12 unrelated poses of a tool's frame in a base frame.
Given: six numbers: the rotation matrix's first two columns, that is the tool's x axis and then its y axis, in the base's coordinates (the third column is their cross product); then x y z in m.
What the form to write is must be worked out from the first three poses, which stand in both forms.
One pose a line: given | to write
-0.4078 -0.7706 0.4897 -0.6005 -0.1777 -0.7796 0.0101 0.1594 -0.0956 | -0.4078 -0.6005 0.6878 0.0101; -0.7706 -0.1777 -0.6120 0.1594; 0.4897 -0.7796 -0.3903 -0.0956; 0 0 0 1
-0.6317 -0.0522 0.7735 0.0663 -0.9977 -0.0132 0.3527 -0.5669 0.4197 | -0.6317 0.0663 0.7724 0.3527; -0.0522 -0.9977 0.0429 -0.5669; 0.7735 -0.0132 0.6337 0.4197; 0 0 0 1
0.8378 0.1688 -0.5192 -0.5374 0.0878 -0.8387 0.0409 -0.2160 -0.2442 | 0.8378 -0.5374 -0.0960 0.0409; 0.1688 0.0878 0.9817 -0.2160; -0.5192 -0.8387 0.1643 -0.2442; 0 0 0 1
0.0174 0.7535 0.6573 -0.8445 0.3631 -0.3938 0.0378 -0.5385 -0.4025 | 0.0174 -0.8445 -0.5354 0.0378; 0.7535 0.3631 -0.5482 -0.5385; 0.6573 -0.3938 0.6426 -0.4025; 0 0 0 1
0.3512 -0.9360 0.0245 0.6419 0.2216 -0.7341 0.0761 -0.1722 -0.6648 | 0.3512 0.6419 0.6817 0.0761; -0.9360 0.2216 0.2735 -0.1722; 0.0245 -0.7341 0.6786 -0.6648; 0 0 0 1
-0.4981 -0.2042 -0.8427 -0.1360 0.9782 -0.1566 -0.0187 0.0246 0.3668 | -0.4981 -0.1360 0.8563 -0.0187; -0.2042 0.9782 0.0366 0.0246; -0.8427 -0.1566 -0.5150 0.3668; 0 0 0 1
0.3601 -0.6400 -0.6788 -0.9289 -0.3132 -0.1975 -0.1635 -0.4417 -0.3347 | 0.3601 -0.9289 -0.0862 -0.1635; -0.6400 -0.3132 0.7017 -0.4417; -0.6788 -0.1975 -0.7073 -0.3347; 0 0 0 1
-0.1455 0.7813 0.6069 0.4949 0.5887 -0.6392 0.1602 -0.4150 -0.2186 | -0.1455 0.4949 -0.8567 0.1602; 0.7813 0.5887 0.2074 -0.4150; 0.6069 -0.6392 -0.4723 -0.2186; 0 0 0 1
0.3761 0.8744 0.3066 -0.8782 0.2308 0.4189 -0.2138 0.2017 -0.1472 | 0.3761 -0.8782 0.2955 -0.2138; 0.8744 0.2308 -0.4268 0.2017; 0.3066 0.4189 0.8547 -0.1472; 0 0 0 1
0.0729 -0.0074 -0.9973 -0.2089 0.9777 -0.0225 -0.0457 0.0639 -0.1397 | 0.0729 -0.2089 0.9752 -0.0457; -0.0074 0.9777 0.2100 0.0639; -0.9973 -0.0225 0.0697 -0.1397; 0 0 0 1
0.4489 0.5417 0.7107 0.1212 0.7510 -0.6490 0.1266 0.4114 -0.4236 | 0.4489 0.1212 -0.8853 0.1266; 0.5417 0.7510 0.3775 0.4114; 0.7107 -0.6490 0.2715 -0.4236; 0 0 0 1
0.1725 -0.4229 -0.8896 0.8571 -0.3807 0.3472 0.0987 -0.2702 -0.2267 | 0.1725 0.8571 -0.4855 0.0987; -0.4229 -0.3807 -0.8224 -0.2702; -0.8896 0.3472 0.2968 -0.2267; 0 0 0 1
